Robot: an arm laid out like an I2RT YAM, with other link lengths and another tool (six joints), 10 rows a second.
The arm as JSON. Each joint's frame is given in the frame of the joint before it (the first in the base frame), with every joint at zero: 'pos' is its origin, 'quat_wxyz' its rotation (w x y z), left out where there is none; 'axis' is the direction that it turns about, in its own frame. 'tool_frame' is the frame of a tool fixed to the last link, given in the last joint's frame.
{
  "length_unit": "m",
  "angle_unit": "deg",
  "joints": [
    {
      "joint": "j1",
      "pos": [
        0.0,
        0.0,
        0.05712
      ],
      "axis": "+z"
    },
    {
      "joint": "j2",
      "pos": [
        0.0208,
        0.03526,
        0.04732
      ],
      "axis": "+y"
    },
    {
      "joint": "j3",
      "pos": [
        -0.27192,
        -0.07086,
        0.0
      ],
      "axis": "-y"
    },
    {
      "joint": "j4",
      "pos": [
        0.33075,
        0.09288,
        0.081
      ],
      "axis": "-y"
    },
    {
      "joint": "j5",
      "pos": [
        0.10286,
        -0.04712,
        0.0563
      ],
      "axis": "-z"
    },
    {
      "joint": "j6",
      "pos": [
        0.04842,
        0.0,
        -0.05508
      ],
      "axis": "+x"
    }
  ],
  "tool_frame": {
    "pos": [
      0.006,
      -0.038,
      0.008
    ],
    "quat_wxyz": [
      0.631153,
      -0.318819,
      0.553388,
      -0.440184
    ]
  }
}
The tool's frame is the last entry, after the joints.
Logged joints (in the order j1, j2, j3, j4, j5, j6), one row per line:
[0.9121, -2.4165, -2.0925, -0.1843, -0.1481, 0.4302]
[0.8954, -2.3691, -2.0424, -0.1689, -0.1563, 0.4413]
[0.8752, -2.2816, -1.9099, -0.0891, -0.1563, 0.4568]
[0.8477, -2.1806, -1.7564, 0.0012, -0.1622, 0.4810]
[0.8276, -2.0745, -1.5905, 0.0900, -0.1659, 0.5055]
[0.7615, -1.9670, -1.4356, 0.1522, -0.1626, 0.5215]
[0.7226, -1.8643, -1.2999, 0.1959, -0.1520, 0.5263]
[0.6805, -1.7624, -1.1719, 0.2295, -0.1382, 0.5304]
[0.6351, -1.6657, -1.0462, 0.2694, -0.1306, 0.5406]
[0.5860, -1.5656, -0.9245, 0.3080, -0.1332, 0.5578]
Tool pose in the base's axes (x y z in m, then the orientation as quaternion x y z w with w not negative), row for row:
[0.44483, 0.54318, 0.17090, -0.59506, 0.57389, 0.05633, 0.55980]
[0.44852, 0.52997, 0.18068, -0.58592, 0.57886, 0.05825, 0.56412]
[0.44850, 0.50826, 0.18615, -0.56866, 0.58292, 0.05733, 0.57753]
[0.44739, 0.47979, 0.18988, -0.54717, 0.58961, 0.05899, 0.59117]
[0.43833, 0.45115, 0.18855, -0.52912, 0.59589, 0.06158, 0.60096]
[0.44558, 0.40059, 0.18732, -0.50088, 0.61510, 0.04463, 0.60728]
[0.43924, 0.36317, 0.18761, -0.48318, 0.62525, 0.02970, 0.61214]
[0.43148, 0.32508, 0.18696, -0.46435, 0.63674, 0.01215, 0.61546]
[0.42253, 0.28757, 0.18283, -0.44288, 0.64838, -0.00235, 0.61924]
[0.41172, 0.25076, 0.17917, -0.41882, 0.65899, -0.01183, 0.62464]
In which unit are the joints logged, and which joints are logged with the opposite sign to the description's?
The joints are logged in radians. Opposite sign: j2, j3.
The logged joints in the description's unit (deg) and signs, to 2 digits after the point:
[52.26, 138.46, 119.89, -10.56, -8.49, 24.65]
[51.30, 135.74, 117.02, -9.68, -8.96, 25.28]
[50.15, 130.73, 109.43, -5.11, -8.96, 26.17]
[48.57, 124.94, 100.63, 0.07, -9.29, 27.56]
[47.42, 118.86, 91.13, 5.16, -9.51, 28.96]
[43.63, 112.70, 82.25, 8.72, -9.32, 29.88]
[41.40, 106.82, 74.48, 11.22, -8.71, 30.15]
[38.99, 100.98, 67.14, 13.15, -7.92, 30.39]
[36.39, 95.44, 59.94, 15.44, -7.48, 30.97]
[33.58, 89.70, 52.97, 17.65, -7.63, 31.96]

